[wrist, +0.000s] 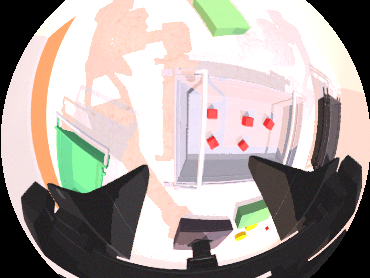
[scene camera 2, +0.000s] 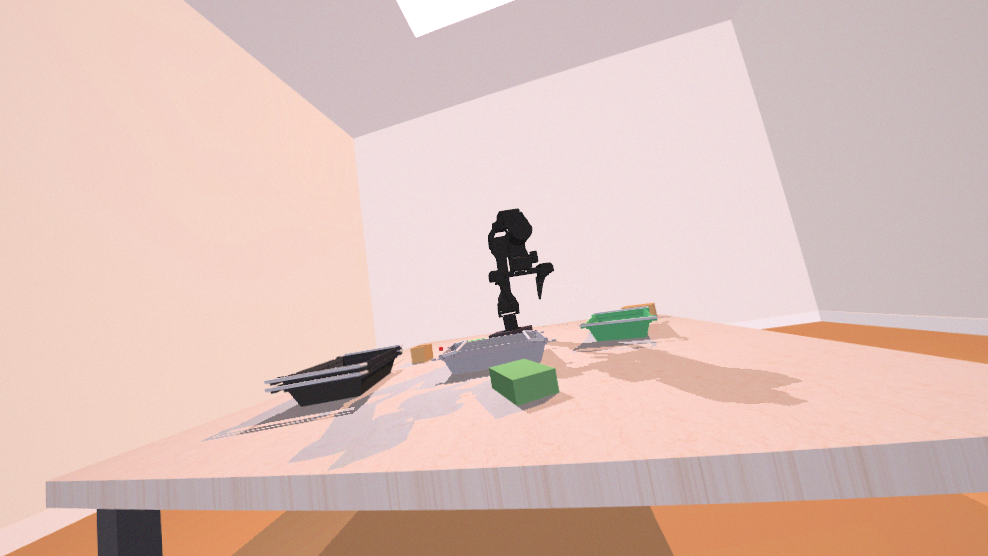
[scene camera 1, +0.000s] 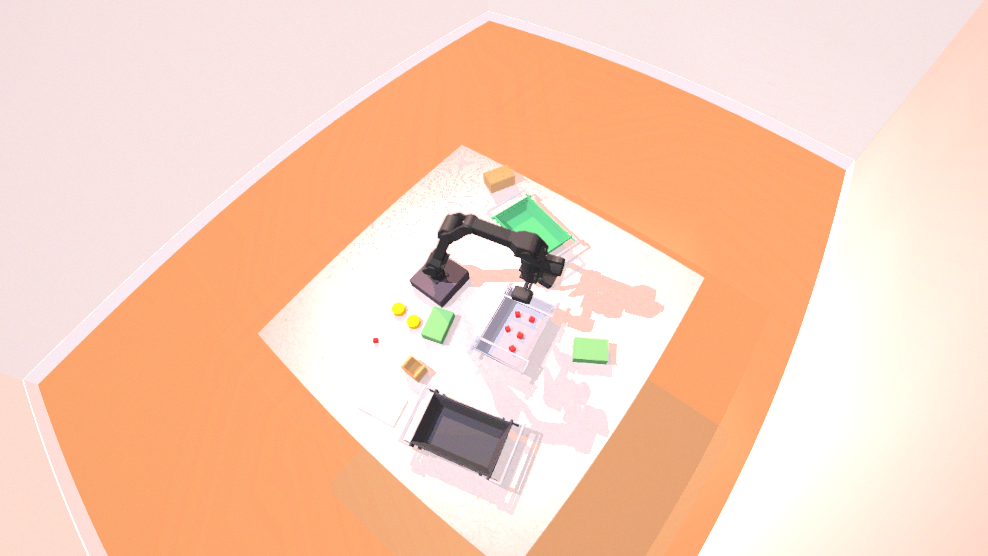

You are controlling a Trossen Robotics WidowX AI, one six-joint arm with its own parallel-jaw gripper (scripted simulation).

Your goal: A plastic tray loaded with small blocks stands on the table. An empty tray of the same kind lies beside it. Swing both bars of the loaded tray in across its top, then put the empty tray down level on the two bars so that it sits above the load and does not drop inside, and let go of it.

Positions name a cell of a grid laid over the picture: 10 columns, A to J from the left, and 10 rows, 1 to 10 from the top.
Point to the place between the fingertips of my gripper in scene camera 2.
F6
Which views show the green tray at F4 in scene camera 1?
The wrist view, scene camera 2 and scene camera 1: all of them.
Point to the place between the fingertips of my gripper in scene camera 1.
F6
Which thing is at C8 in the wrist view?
My gripper.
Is my gripper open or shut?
Open.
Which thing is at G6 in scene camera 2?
A green tray.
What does my gripper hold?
Nothing.
